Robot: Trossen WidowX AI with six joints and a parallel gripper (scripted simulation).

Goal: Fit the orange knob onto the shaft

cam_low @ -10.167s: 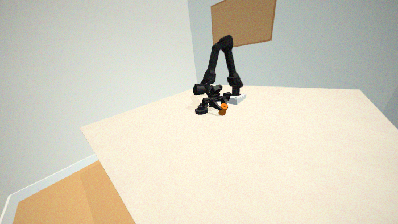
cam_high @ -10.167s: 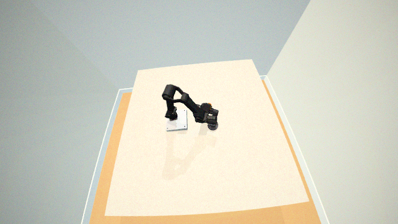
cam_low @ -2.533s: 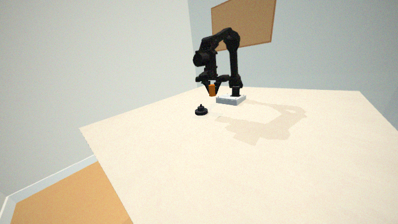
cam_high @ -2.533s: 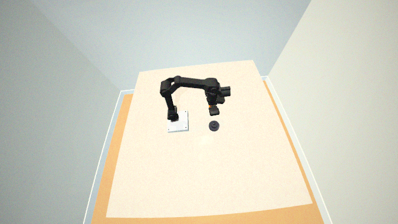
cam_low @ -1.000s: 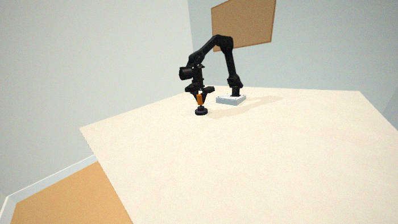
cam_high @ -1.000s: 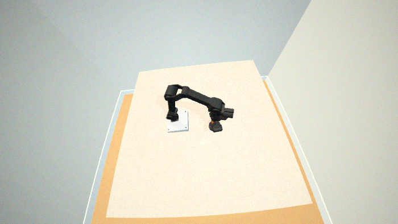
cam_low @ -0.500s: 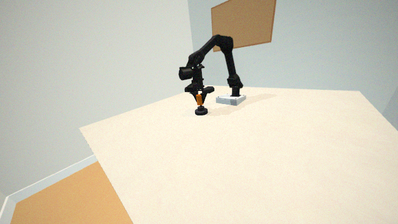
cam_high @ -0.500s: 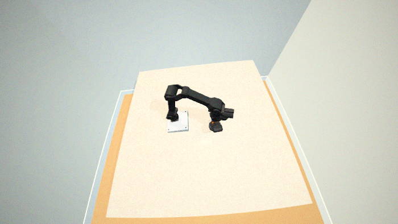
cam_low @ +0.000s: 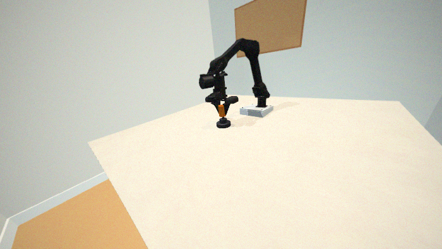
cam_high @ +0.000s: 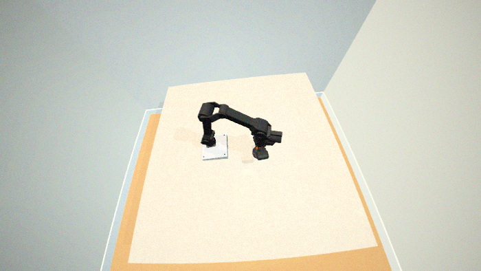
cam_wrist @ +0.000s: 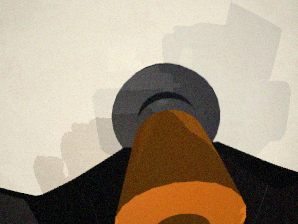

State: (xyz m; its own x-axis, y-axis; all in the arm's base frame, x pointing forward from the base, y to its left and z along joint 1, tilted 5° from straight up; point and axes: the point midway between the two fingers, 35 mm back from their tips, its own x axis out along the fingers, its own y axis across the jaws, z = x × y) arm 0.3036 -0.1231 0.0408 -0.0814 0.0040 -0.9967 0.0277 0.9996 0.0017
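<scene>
The orange knob is 20 mm above my gripper tip. Round my gripper tip: dark round pedestal 40 mm below.
</scene>
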